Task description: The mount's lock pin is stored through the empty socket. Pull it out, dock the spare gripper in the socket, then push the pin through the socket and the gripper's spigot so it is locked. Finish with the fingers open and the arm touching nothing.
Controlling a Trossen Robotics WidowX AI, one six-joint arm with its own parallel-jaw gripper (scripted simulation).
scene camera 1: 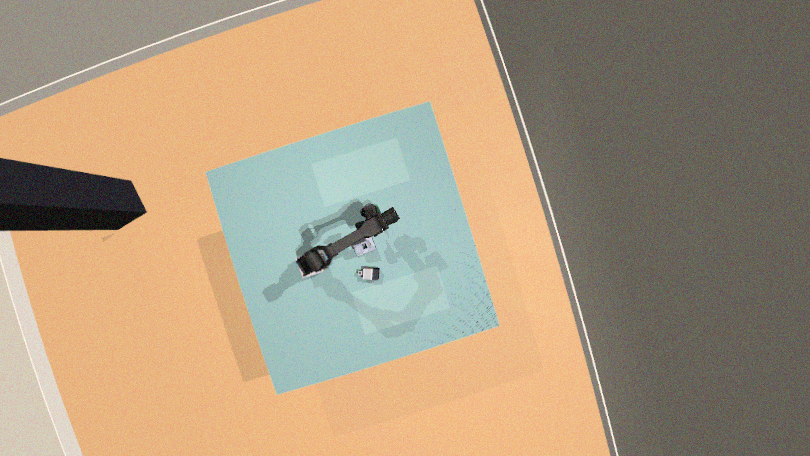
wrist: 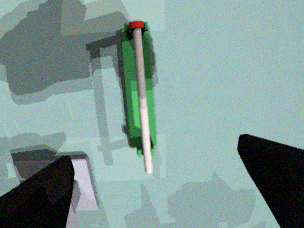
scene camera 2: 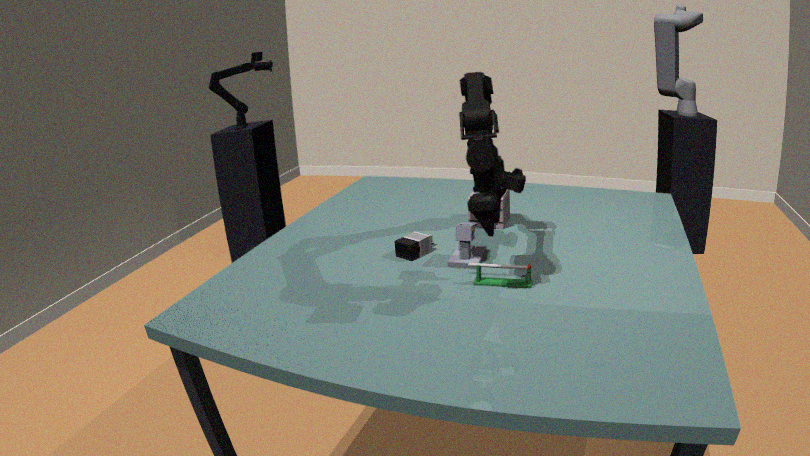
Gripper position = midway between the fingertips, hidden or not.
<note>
The gripper [scene camera 2: 494,228] is open, with nothing in its grasp. Further things: a spare gripper [scene camera 2: 410,247], a lock pin [wrist: 136,26], a green cradle [wrist: 129,69] and a socket [scene camera 2: 464,253].
The gripper is seen too in the wrist view [wrist: 158,155]. The wrist view does not show the spare gripper: it is out of frame.
</note>
